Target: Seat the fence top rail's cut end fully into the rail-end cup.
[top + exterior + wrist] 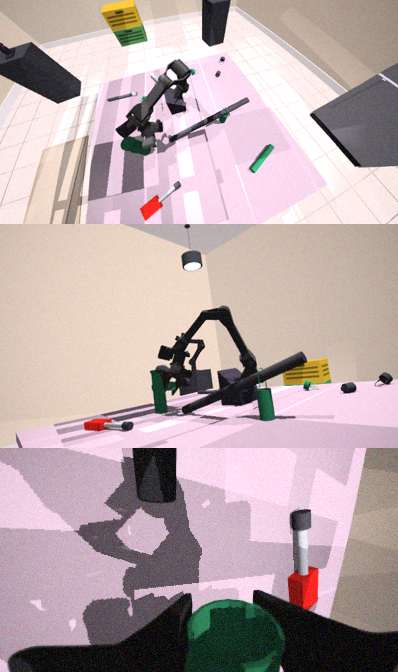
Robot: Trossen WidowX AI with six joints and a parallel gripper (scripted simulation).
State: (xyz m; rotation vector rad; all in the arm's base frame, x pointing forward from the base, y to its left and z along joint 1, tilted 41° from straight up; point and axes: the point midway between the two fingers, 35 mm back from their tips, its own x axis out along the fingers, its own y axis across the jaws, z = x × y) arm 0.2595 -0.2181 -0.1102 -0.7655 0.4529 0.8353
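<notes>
The green rail-end cup lies 3 cm above my gripper tip, 2 cm to the right of it and 2 cm behind it. Round my gripper tip: red-headed tool (26 cm ahead, 8 cm below, 6 cm to the right).
</notes>
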